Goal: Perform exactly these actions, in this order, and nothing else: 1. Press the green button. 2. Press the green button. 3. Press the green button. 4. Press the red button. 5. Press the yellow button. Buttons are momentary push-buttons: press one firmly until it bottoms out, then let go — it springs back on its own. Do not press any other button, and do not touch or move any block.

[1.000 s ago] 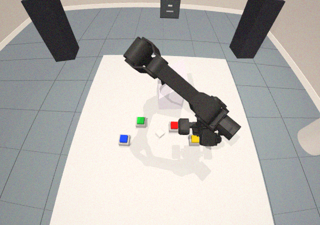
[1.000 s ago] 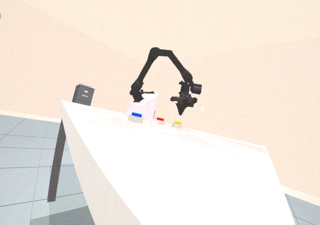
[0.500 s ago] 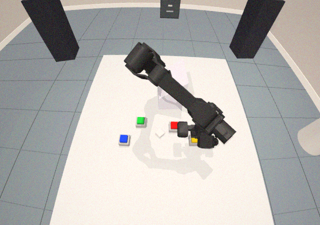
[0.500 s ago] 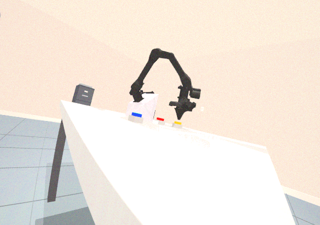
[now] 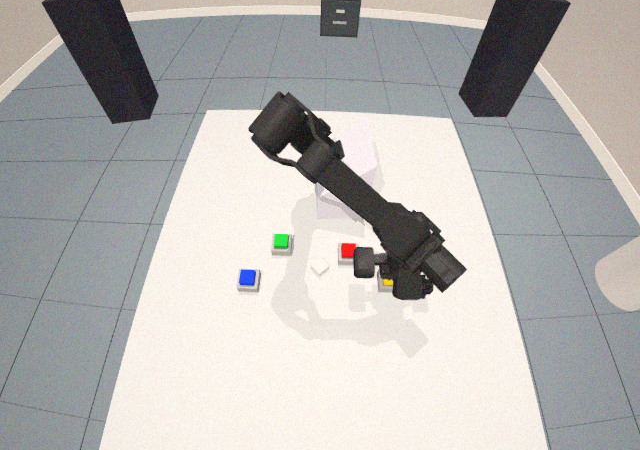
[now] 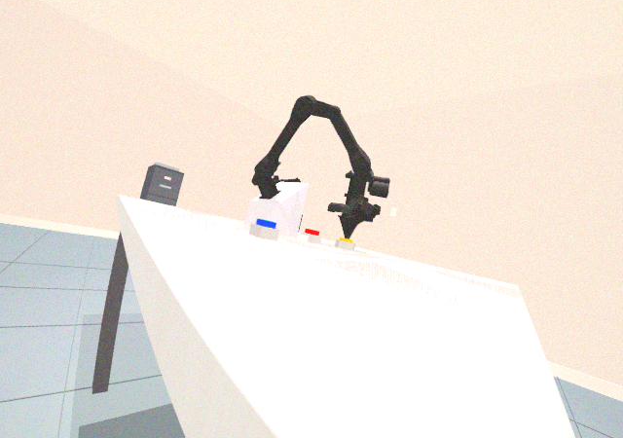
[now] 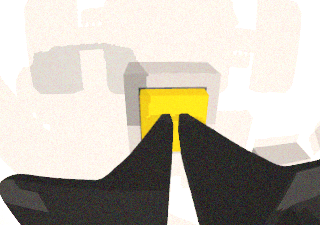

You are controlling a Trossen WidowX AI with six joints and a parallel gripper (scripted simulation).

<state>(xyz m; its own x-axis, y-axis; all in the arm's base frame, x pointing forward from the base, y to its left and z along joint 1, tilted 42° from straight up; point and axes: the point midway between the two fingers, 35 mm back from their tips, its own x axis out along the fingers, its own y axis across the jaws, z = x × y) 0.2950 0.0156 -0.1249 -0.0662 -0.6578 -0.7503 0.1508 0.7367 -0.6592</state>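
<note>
My gripper tip is 1 cm above the yellow button. Round my gripper tip: red button (8 cm behind, 8 cm to the right); green button (13 cm behind, 24 cm to the right); small white block (6 cm behind, 15 cm to the right, 2 cm below).
</note>
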